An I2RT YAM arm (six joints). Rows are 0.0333 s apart.
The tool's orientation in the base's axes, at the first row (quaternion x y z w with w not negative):
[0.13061, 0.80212, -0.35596, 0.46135]
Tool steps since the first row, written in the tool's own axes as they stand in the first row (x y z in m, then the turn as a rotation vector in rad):
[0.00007, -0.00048, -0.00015, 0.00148, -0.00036, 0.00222]
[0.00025, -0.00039, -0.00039, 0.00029, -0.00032, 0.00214]
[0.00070, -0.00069, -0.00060, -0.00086, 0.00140, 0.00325]
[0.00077, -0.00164, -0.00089, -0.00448, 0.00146, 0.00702]
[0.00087, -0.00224, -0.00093, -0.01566, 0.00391, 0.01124]
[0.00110, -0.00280, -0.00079, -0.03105, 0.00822, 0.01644]
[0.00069, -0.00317, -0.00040, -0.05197, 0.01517, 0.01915]
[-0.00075, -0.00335, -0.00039, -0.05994, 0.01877, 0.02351]
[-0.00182, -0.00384, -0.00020, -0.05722, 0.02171, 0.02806]
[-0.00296, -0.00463, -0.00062, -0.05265, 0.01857, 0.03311]
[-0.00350, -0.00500, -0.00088, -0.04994, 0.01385, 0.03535]
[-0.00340, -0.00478, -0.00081, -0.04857, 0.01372, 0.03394]
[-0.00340, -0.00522, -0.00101, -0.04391, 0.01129, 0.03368]
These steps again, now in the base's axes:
[-0.00039, -0.00025, 0.00021, 0.00044, -0.00197, -0.00178]
[-0.00060, -0.00004, 0.00009, 0.00106, -0.00174, -0.00078]
[-0.00114, -0.00016, -0.00008, 0.00332, -0.00115, -0.00096]
[-0.00187, -0.00064, 0.00038, 0.00775, -0.00328, 0.00082]
[-0.00228, -0.00106, 0.00058, 0.01784, -0.00313, 0.00768]
[-0.00261, -0.00158, 0.00060, 0.03183, -0.00182, 0.01689]
[-0.00234, -0.00206, 0.00098, 0.04863, 0.00374, 0.03032]
[-0.00165, -0.00203, 0.00226, 0.05769, 0.00424, 0.03393]
[-0.00121, -0.00238, 0.00331, 0.06075, 0.00287, 0.02888]
[-0.00129, -0.00252, 0.00475, 0.05986, -0.00341, 0.02487]
[-0.00137, -0.00254, 0.00545, 0.05730, -0.00864, 0.02402]
[-0.00126, -0.00244, 0.00525, 0.05558, -0.00792, 0.02339]
[-0.00163, -0.00262, 0.00551, 0.05159, -0.01003, 0.02069]

